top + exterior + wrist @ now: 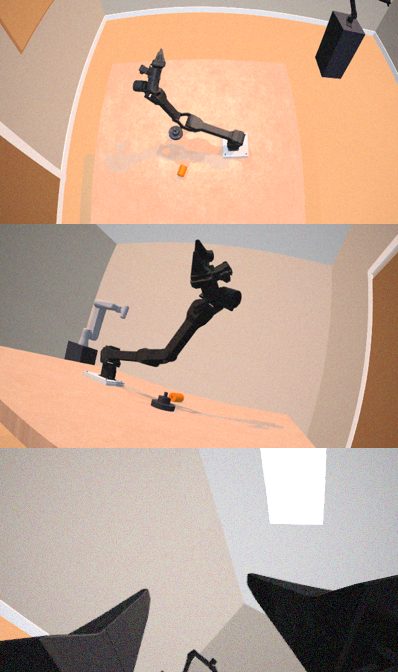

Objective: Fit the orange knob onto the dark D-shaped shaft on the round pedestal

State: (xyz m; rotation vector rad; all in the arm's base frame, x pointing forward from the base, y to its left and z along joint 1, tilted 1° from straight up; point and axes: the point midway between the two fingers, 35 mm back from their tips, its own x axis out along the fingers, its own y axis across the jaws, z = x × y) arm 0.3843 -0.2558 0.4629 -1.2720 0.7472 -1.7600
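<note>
Right now the orange knob is 48 cm below my gripper tip, 44 cm to the left of it and 9 cm behind it. The rest, counted from my gripper tip: round dark pedestal (47 cm below, 20 cm to the left, 5 cm behind).
</note>
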